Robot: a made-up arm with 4 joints.
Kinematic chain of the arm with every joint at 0, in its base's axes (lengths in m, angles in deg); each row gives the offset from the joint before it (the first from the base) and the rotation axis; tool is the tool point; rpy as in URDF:
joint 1: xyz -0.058 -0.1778 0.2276 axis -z
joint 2: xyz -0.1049 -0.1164 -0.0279 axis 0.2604 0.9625 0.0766
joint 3: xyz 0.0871 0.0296 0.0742 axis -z
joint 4: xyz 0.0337 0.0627 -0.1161 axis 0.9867 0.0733 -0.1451
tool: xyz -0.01 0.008 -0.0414 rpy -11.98 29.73 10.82
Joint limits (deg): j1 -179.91..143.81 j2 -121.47..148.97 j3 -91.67..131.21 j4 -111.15..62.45
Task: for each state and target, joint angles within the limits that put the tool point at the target. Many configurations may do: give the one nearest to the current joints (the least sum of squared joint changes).
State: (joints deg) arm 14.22 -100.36 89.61 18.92
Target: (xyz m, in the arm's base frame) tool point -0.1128 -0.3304 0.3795
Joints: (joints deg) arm -21.21 -113.40 114.20 34.94
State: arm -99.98 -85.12 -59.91 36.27
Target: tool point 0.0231 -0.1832 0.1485
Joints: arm -113.49 -59.05 -82.94 36.06
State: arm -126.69 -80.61 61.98 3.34
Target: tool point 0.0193 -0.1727 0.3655
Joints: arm -116.26 -100.32 63.80 3.55
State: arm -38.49 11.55 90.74 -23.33
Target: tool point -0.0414 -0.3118 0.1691
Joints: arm 8.94 -21.11 100.95 -40.26
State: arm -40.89 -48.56 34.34 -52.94
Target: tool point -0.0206 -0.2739 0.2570
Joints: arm -5.23 -54.72 43.73 -66.16
